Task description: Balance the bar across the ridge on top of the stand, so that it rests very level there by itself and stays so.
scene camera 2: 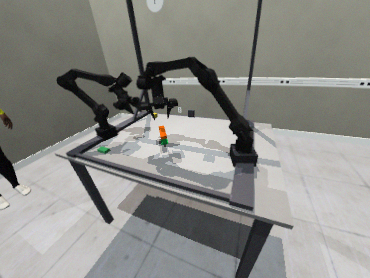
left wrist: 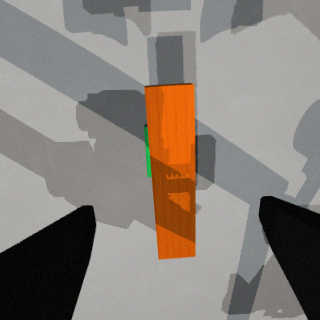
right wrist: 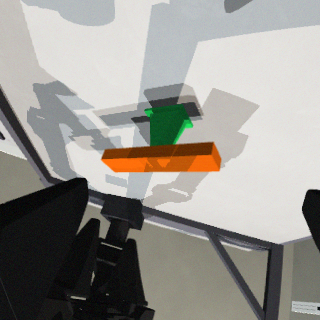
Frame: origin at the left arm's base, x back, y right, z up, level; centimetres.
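Seen in the pictures: left gripper, between the fingertips: (scene camera 2: 161,119) (left wrist: 177,211) (right wrist: 115,229); right gripper, between the fingertips: (scene camera 2: 137,112) (right wrist: 197,194); left arm's base, origin of its link: (scene camera 2: 243,149) (right wrist: 120,221); right arm's base, origin of its link: (scene camera 2: 105,127).
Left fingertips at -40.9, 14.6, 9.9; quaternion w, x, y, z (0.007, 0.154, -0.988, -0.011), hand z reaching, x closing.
Observation:
Pixels of each thing's middle, then the offset from my left fingertips to it, as dx, dy, dz.
- orange bar, middle of its body: (left wrist: 172,179) (right wrist: 156,158) (scene camera 2: 162,132) -1.3, +2.6, -9.0
- flat green block, middle of its body: (scene camera 2: 103,149) -35.5, -7.5, -15.2
- small yellow object, middle of its body: (scene camera 2: 154,115) -19.2, +46.0, -14.3
The orange bar (scene camera 2: 162,132) (left wrist: 175,150) (right wrist: 165,162) lies across the top of the green stand (scene camera 2: 164,142) (left wrist: 147,152) (right wrist: 167,122), touched by no gripper. It looks close to level in the right wrist view; a slight tilt cannot be told. In the left wrist view the bar hides most of the stand, and the ridge contact is hidden. My left gripper (scene camera 2: 161,117) (left wrist: 177,211) is open and empty, above the bar and clear of it. My right gripper (scene camera 2: 134,108) (right wrist: 197,194) is open and empty, away from the bar, left of it in the scene view.
A flat green block (scene camera 2: 103,149) lies at the table's left side. A small yellow object (scene camera 2: 155,115) is near the back edge. Dark rails (scene camera 2: 165,180) run along the table edge. Parts of the left arm (right wrist: 122,212) show at the lower left in the right wrist view.

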